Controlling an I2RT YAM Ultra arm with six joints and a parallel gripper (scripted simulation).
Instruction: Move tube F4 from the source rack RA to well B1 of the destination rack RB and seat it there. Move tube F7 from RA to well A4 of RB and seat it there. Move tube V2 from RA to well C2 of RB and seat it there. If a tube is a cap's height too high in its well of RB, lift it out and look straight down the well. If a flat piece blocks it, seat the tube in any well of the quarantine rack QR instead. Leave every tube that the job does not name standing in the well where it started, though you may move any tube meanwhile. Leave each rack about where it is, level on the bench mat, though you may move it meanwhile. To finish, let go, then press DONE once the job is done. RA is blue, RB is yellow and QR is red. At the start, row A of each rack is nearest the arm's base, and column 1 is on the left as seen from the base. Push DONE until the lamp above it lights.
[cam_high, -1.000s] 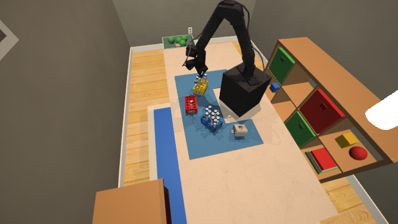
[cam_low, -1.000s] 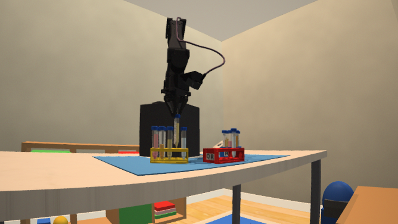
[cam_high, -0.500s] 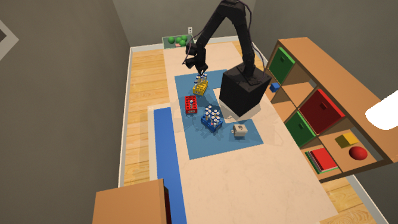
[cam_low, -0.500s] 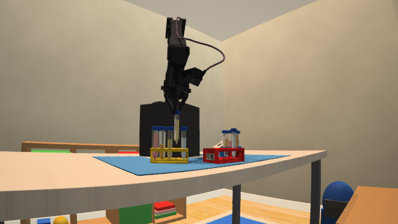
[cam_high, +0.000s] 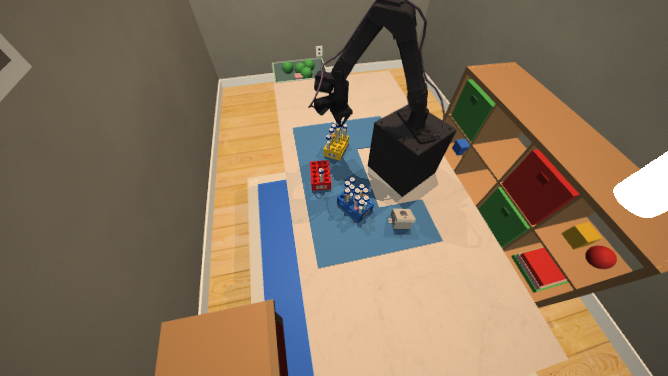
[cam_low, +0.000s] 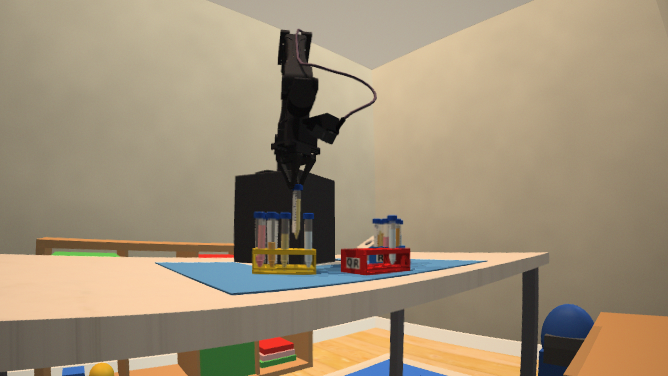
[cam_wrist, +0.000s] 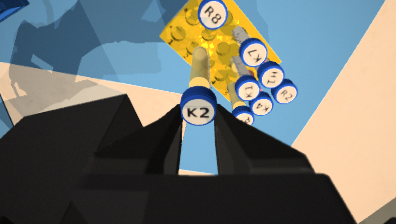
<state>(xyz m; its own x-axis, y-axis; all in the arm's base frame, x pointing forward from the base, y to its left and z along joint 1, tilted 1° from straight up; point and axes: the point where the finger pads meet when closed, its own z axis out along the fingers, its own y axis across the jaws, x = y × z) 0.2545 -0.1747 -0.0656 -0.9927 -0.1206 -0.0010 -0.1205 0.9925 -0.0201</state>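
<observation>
My hand is 6 cm above the tube and 1 cm short of it. Also, from my hand: red rack: 16 cm below, 13 cm ahead, 12 cm to the left; then tube R8: 12 cm below, 5 cm ahead, 1 cm to the right; then rack RB: 16 cm below, 3 cm to the right.
</observation>
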